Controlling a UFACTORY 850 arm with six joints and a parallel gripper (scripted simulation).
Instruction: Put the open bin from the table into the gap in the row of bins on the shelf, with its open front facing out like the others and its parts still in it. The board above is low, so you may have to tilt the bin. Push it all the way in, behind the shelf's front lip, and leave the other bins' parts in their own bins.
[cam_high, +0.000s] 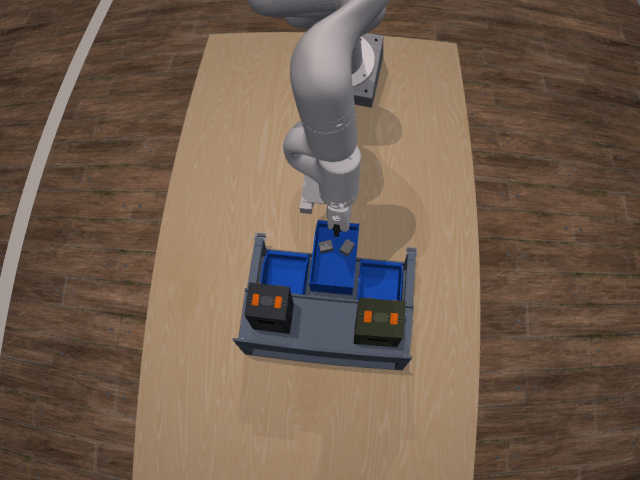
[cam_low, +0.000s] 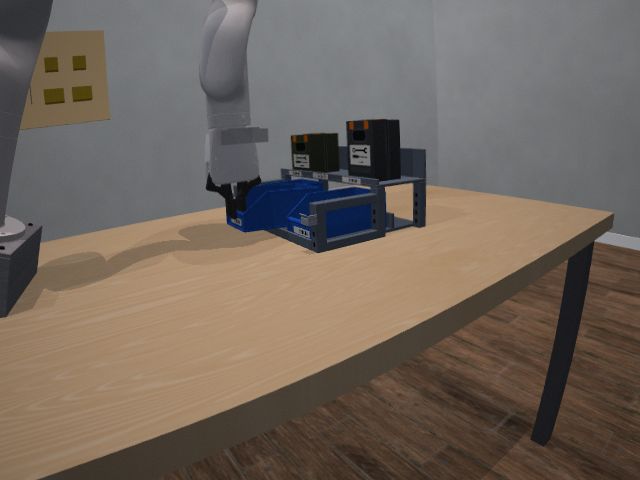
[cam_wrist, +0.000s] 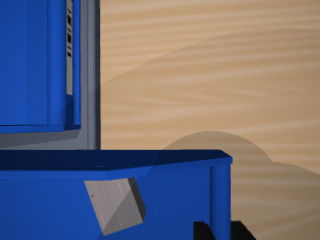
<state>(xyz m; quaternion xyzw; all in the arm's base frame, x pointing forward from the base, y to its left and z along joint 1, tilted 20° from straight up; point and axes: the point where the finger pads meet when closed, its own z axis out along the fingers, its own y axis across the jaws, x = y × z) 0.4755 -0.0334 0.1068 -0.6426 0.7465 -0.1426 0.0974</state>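
My hand is 19 cm short of the grey shelf and 3 cm to the left of it. The rest, counted from my hand: dark green tool case (28 cm ahead, 7 cm to the left, 9 cm above); then black tool case (24 cm ahead, 16 cm to the right, 10 cm above).
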